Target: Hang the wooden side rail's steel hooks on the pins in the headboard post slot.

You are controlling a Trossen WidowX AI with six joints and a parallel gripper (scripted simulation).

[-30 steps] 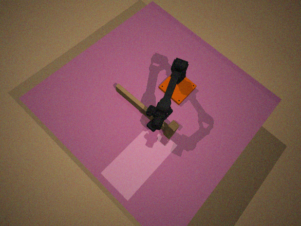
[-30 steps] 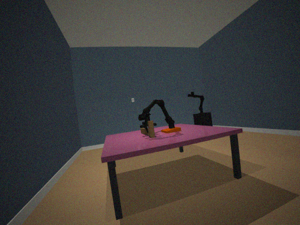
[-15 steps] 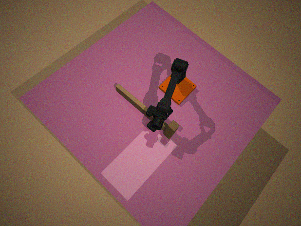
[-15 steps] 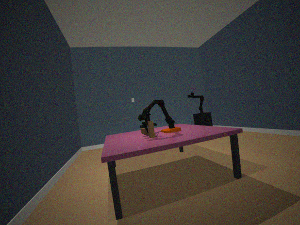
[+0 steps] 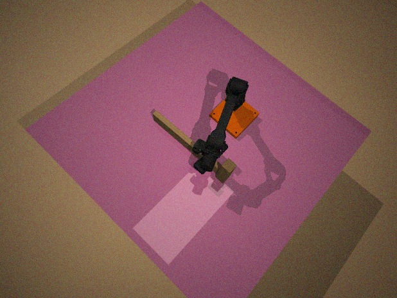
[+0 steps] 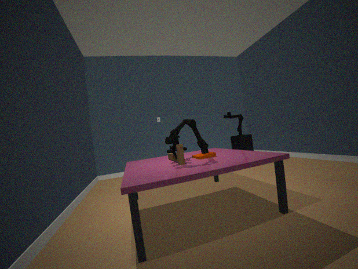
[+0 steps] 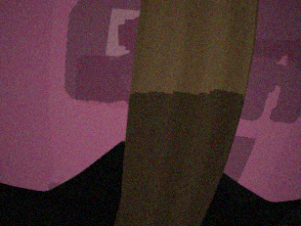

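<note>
Right now the headboard post is 9 cm to the left of my gripper tip, 4 cm above it and 1 cm behind it.
</note>
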